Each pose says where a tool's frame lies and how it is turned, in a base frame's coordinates. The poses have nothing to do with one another.
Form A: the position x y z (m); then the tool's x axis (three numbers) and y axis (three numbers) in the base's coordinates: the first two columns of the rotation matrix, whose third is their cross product.
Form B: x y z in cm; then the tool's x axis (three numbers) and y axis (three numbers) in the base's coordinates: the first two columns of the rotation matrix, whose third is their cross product. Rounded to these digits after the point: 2 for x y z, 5 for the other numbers.
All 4 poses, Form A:
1: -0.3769 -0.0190 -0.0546 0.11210 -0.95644 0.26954 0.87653 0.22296 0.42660
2: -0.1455 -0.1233 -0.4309 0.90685 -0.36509 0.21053 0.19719 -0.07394 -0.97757
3: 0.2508 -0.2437 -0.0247 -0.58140 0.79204 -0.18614 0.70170 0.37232 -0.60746
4: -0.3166 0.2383 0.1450 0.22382 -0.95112 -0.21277 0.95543 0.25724 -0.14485
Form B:
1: -37.69 -1.90 -5.46 0.11210 -0.95644 0.26954 0.87653 0.22296 0.42660
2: -14.55 -12.33 -43.09 0.90685 -0.36509 0.21053 0.19719 -0.07394 -0.97757
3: 25.08 -24.37 -2.47 -0.58140 0.79204 -0.18614 0.70170 0.37232 -0.60746
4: -31.66 23.83 14.50 0.22382 -0.95112 -0.21277 0.95543 0.25724 -0.14485
